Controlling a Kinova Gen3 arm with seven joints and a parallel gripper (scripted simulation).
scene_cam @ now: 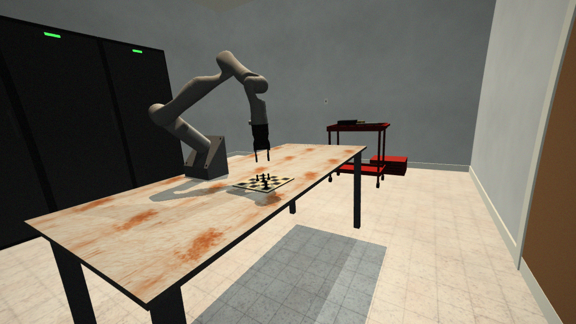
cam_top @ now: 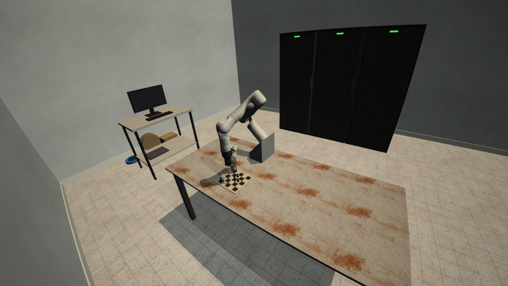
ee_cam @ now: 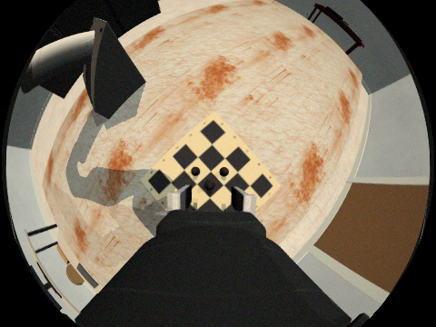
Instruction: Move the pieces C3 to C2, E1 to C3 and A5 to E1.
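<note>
Right now my hand is 110 mm above the black piece, 80 mm to the left of it and 70 mm short of it. Also, from my hand: chessboard 120 mm below.
</note>
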